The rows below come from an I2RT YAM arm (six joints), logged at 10 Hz.
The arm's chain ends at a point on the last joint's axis. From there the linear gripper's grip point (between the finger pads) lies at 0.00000 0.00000 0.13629 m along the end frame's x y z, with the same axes.
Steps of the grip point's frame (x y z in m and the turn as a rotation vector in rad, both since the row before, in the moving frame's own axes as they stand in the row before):
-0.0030 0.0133 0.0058 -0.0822 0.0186 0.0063
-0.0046 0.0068 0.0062 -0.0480 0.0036 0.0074
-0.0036 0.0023 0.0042 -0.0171 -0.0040 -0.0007
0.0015 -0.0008 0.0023 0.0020 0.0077 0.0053
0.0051 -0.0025 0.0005 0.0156 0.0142 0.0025
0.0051 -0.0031 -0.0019 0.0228 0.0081 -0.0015
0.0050 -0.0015 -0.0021 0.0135 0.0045 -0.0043
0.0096 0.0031 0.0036 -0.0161 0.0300 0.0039
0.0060 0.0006 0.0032 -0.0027 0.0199 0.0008
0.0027 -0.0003 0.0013 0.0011 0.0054 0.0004
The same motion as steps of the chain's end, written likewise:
-0.0055 0.0021 0.0063 -0.0822 0.0186 0.0063
-0.0051 0.0003 0.0064 -0.0480 0.0036 0.0074
-0.0031 0.0000 0.0042 -0.0171 -0.0040 -0.0007
0.0004 -0.0005 0.0023 0.0020 0.0077 0.0053
0.0032 -0.0004 0.0005 0.0156 0.0142 0.0025
0.0040 0.0000 -0.0019 0.0228 0.0081 -0.0015
0.0044 0.0003 -0.0021 0.0135 0.0045 -0.0043
0.0055 0.0009 0.0037 -0.0161 0.0300 0.0039
0.0033 0.0002 0.0032 -0.0027 0.0199 0.0008
0.0020 -0.0002 0.0013 0.0011 0.0054 0.0004

